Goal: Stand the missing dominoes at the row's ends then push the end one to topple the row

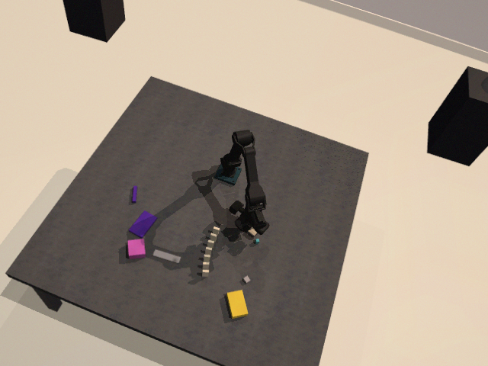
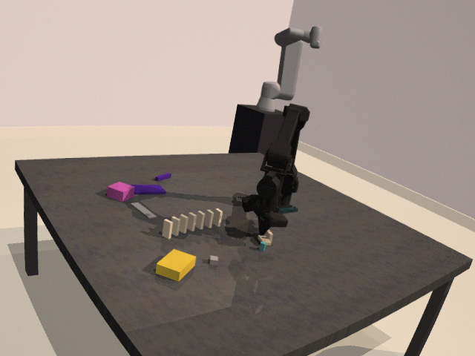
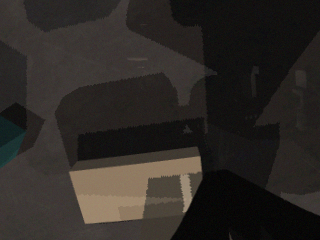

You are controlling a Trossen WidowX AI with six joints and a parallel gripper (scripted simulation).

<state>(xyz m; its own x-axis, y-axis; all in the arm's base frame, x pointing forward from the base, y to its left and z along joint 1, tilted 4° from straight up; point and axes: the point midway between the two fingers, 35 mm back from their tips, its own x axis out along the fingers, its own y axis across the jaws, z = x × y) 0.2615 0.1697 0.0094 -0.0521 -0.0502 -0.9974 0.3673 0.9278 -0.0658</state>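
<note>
The teal cube lies 6 cm ahead of my gripper tip and 7 cm to the left of it. From my gripper tip the other things lie so: yellow block (36 cm ahead, 7 cm to the left, 1 cm above); then small grey cube (25 cm ahead, 8 cm to the left); then grey strip (26 cm ahead, 28 cm to the right).
</note>
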